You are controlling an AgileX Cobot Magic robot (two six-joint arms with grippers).
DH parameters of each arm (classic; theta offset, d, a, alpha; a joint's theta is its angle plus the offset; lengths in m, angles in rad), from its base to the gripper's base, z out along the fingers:
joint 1: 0 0.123 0 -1.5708
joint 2: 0.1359 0 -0.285 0
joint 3: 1.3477 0 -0.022 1.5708
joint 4: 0 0.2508 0 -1.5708
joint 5: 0 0 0.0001 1.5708
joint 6: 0 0.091 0 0
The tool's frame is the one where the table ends.
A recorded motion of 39 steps. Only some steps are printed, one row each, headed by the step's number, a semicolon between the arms.
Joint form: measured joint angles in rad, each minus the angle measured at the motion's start. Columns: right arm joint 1, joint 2, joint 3, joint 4, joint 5, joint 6; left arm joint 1, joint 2, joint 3, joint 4, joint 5, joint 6.
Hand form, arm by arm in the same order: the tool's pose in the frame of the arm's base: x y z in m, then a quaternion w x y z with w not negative. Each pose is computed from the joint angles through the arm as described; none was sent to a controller.
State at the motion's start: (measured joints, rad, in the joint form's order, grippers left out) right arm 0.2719 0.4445 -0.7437 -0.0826 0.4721 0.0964; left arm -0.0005 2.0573 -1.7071 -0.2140 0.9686 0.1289
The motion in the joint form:
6: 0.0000 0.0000 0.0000 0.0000 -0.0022 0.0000; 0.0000 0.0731 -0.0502 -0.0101 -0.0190 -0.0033
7: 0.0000 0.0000 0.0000 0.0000 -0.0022 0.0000; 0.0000 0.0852 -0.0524 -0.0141 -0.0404 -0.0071
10: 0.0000 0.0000 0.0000 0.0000 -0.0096 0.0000; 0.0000 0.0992 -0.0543 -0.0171 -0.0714 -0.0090
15: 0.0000 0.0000 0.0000 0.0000 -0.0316 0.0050; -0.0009 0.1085 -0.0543 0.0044 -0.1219 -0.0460
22: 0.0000 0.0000 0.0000 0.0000 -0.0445 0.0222; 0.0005 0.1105 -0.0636 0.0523 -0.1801 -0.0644
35: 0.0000 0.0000 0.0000 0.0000 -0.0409 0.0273; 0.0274 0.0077 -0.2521 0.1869 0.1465 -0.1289
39: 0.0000 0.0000 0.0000 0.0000 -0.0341 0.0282; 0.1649 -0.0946 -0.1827 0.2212 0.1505 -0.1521
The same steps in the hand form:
6: 0.0744 0.0172 0.3866 0.67205 -0.07883 0.73128 0.08583; 0.4598 -0.0167 0.2080 0.17177 0.01284 0.98094 -0.08995
7: 0.0744 0.0172 0.3866 0.67205 -0.07883 0.73128 0.08583; 0.4630 -0.0167 0.2037 0.17724 0.00844 0.97992 -0.09093
10: 0.0745 0.0173 0.3873 0.67471 -0.07875 0.72877 0.08638; 0.4670 -0.0165 0.1987 0.18636 0.00453 0.97827 -0.09073
15: 0.0746 0.0175 0.3893 0.68234 -0.07671 0.72144 0.08971; 0.4718 -0.0149 0.1957 0.20447 -0.01095 0.97533 -0.08249
22: 0.0746 0.0176 0.3904 0.68610 -0.07041 0.71762 0.09658; 0.4778 -0.0104 0.1990 0.23535 -0.01068 0.96991 -0.06146
35: 0.0746 0.0175 0.3901 0.68458 -0.06861 0.71905 0.09804; 0.4574 0.0101 0.2881 0.21695 -0.01631 0.97599 -0.01026
39: 0.0746 0.0175 0.3895 0.68214 -0.06832 0.72142 0.09782; 0.4288 0.0717 0.3135 0.23007 -0.09035 0.96877 0.01979

